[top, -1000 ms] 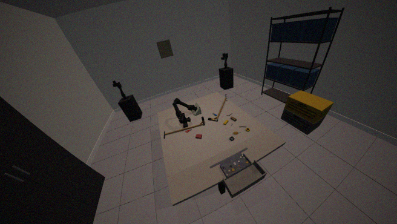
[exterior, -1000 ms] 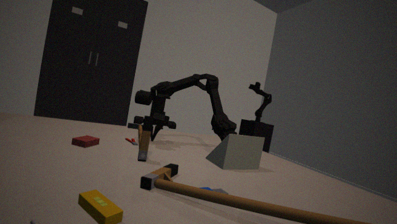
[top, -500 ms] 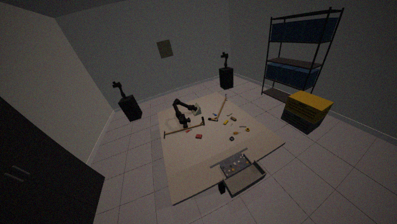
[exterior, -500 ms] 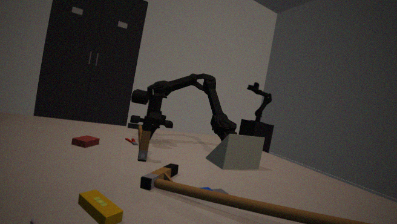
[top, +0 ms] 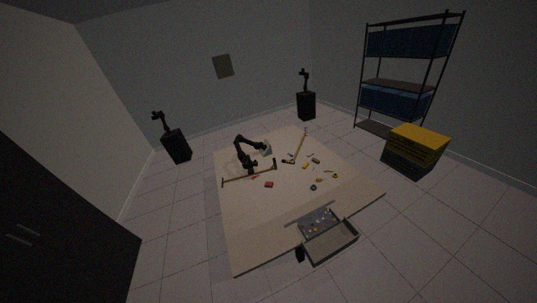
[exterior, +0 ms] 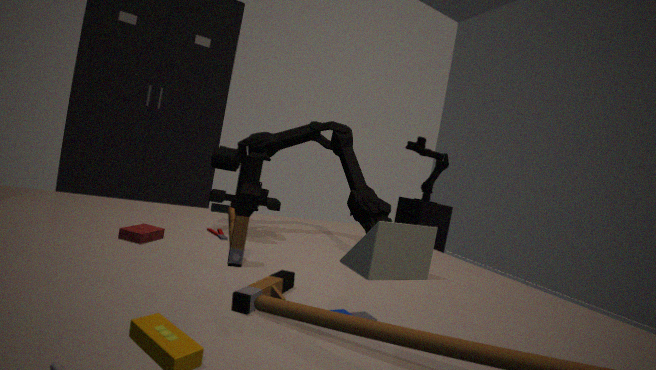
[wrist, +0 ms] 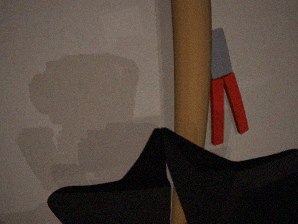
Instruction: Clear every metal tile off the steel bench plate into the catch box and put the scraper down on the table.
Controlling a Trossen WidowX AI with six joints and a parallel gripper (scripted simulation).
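The red clip lies 60 mm ahead of my gripper tip, 30 mm to the left of it and 10 mm below it. The rest, counted from my gripper tip: long scraper: 50 mm above, 30 mm to the right, 20 mm ahead; red block: 230 mm ahead, 120 mm to the left; yellow block: 540 mm to the left, 140 mm ahead.
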